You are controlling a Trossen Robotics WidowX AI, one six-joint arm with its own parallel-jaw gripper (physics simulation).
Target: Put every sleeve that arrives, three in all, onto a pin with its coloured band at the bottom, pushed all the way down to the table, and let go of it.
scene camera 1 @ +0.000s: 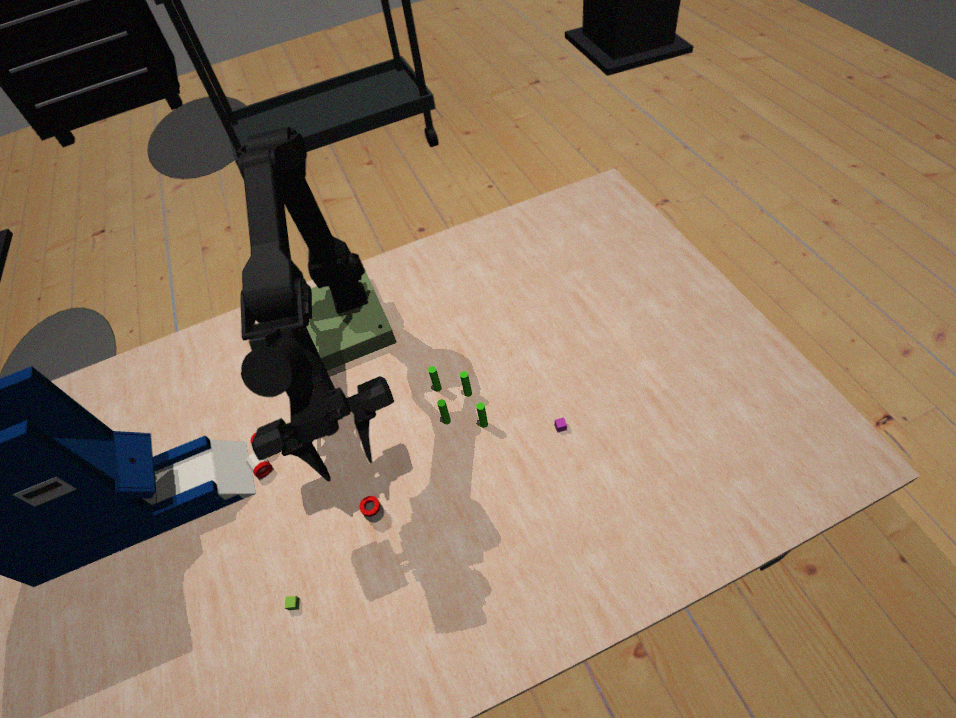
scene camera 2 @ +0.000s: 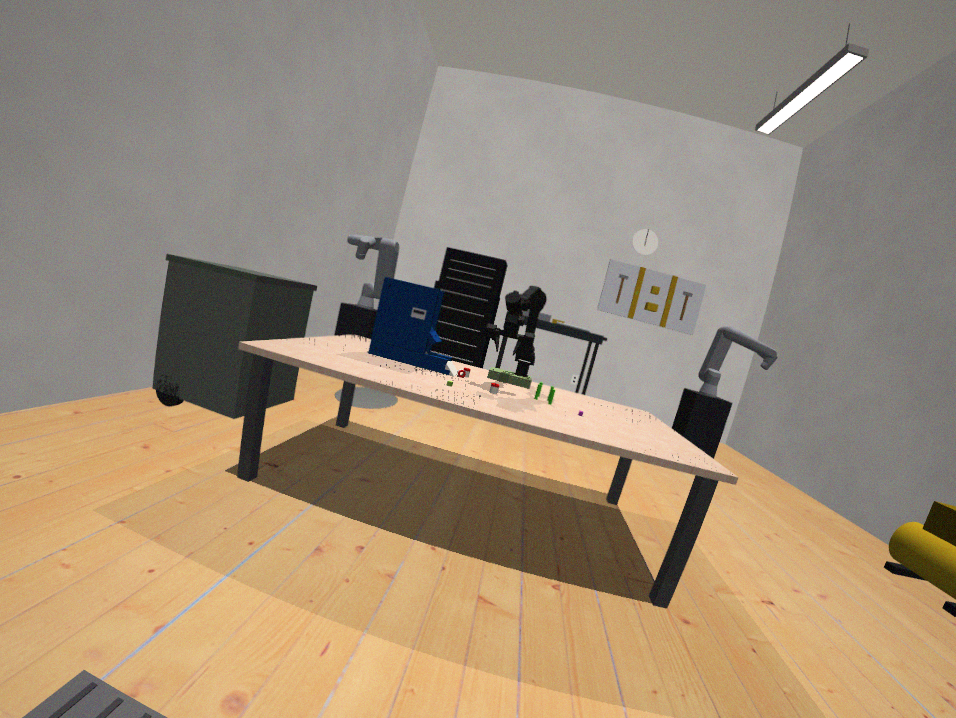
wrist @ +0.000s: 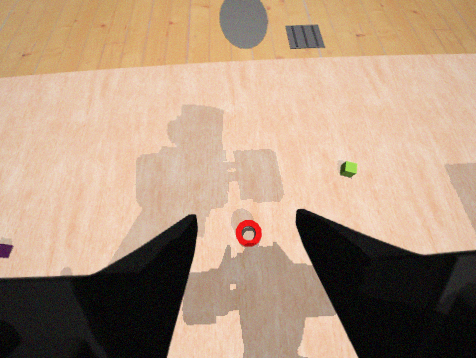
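Note:
A sleeve (scene camera 1: 362, 507) (scene camera 2: 494, 388) (wrist: 239, 233) stands upright on the table, red band on top. A second sleeve (scene camera 1: 262, 469) (scene camera 2: 461, 374) is tilted at the chute's end, its red band showing. A third sleeve (scene camera 1: 253, 438) (scene camera 2: 466, 372) is beside it, largely hidden by the gripper in scene camera 1; in scene camera 2 its red band is up. Several bare green pins (scene camera 1: 443, 411) (scene camera 2: 551, 395) stand right of the arm. My gripper (scene camera 1: 349, 469) (wrist: 246, 218) is open and empty above the table, with the first sleeve showing between its fingers in the wrist view.
The blue dispenser (scene camera 1: 69, 502) (scene camera 2: 404, 320) with a white chute (scene camera 1: 231, 467) stands at the left. A green cube (scene camera 1: 291, 602) (wrist: 349, 169) and a magenta cube (scene camera 1: 560, 424) (scene camera 2: 580, 413) lie on the table. The arm stands on a green base (scene camera 1: 359, 336).

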